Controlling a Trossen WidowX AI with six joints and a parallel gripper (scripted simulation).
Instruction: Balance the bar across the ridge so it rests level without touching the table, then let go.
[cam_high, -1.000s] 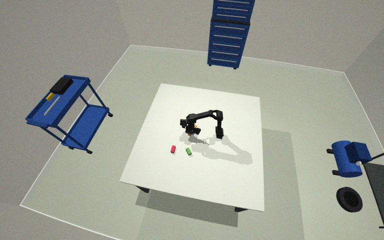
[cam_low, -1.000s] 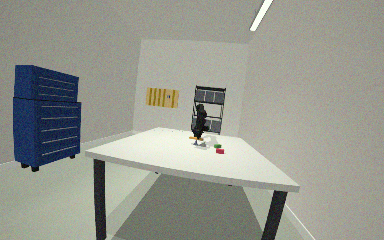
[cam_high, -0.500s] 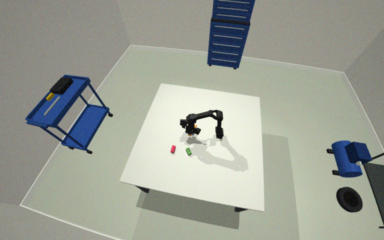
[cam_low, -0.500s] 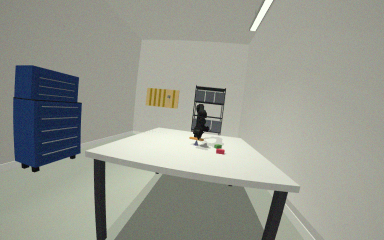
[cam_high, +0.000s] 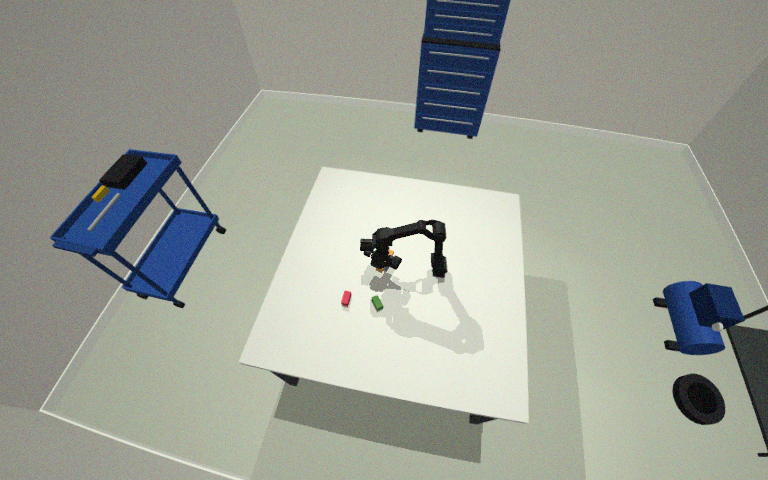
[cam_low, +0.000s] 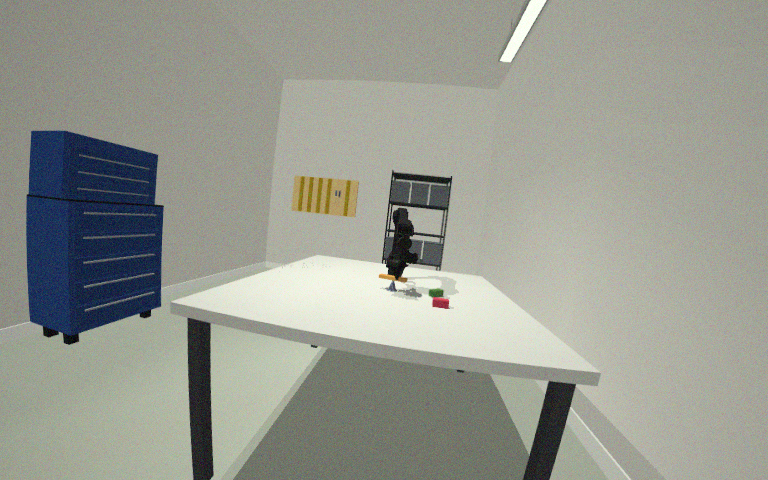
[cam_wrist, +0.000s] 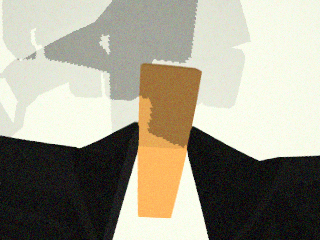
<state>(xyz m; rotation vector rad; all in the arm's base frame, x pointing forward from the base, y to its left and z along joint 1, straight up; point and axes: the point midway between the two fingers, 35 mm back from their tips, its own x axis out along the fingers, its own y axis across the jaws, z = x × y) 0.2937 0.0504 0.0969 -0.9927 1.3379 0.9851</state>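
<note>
My gripper tip is 30 mm to the left of the orange bar and 10 mm past it. Also, from my gripper tip: red block 200 mm to the left, 140 mm ahead, 50 mm below; green block 190 mm to the left, 50 mm below, 10 mm behind.
</note>
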